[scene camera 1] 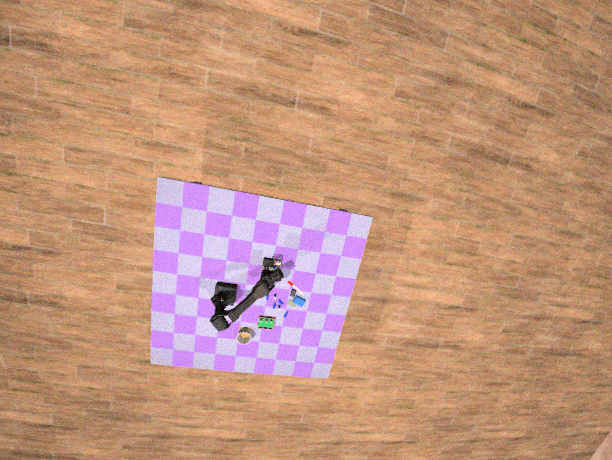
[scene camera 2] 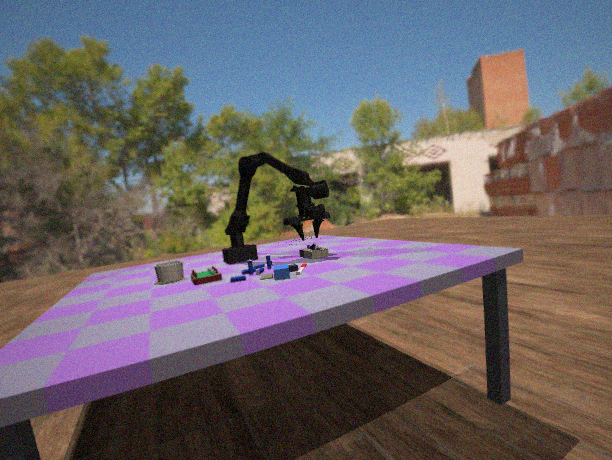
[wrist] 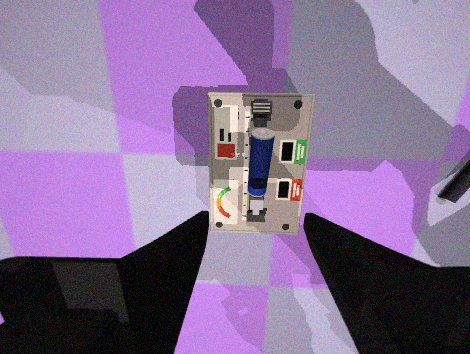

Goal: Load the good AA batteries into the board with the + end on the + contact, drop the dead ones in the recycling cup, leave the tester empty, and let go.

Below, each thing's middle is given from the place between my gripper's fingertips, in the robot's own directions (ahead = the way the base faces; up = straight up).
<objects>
My gripper is now 20 mm short of the tester [wrist: 232, 116] and 50 mm above it.
</objects>
